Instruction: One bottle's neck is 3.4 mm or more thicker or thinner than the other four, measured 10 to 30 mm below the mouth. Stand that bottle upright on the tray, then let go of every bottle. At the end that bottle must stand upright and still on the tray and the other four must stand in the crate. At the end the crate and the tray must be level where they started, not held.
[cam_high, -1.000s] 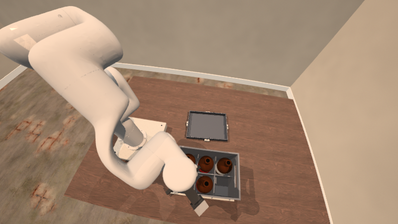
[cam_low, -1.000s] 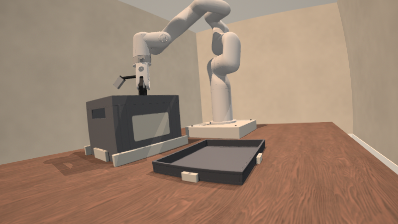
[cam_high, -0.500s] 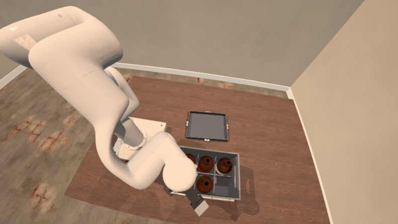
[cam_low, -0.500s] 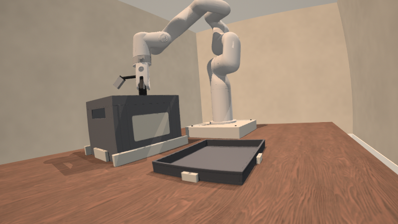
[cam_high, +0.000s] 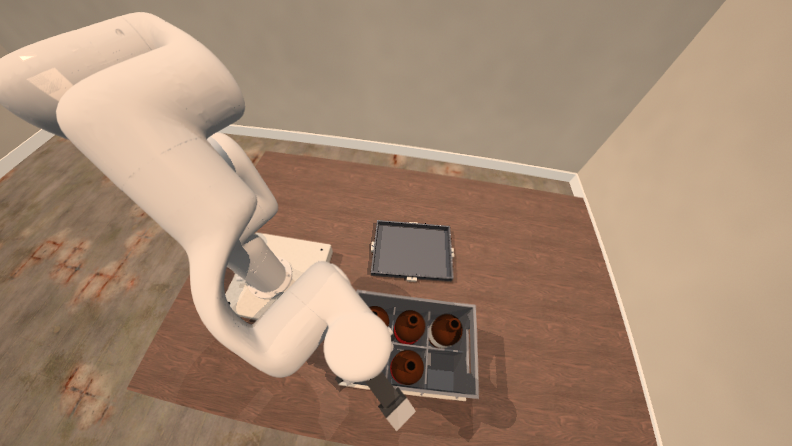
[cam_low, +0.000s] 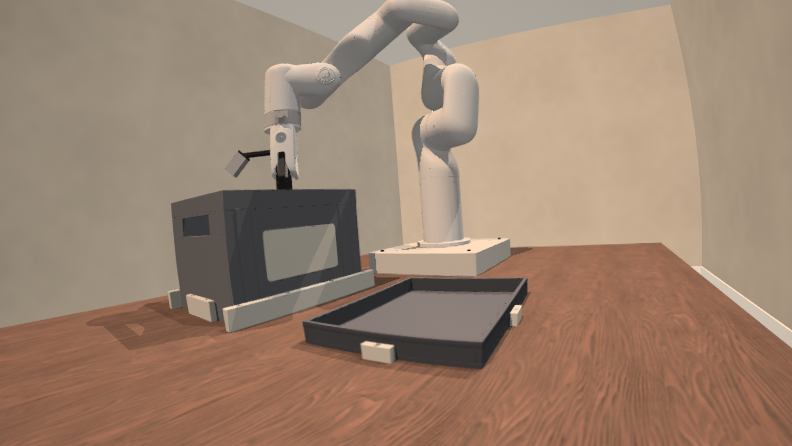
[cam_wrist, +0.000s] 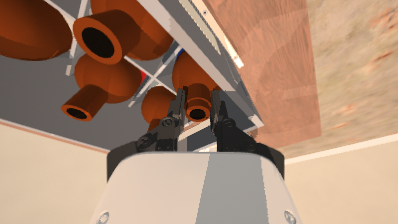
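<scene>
Right now my hand is 10 cm short of the dark grey crate, 3 cm to the right of it and 7 cm above it. Also, from my hand: dark tray 14 cm ahead, 32 cm to the left, 15 cm below; brown bottle 10 cm ahead, 7 cm to the left, 7 cm below.
</scene>
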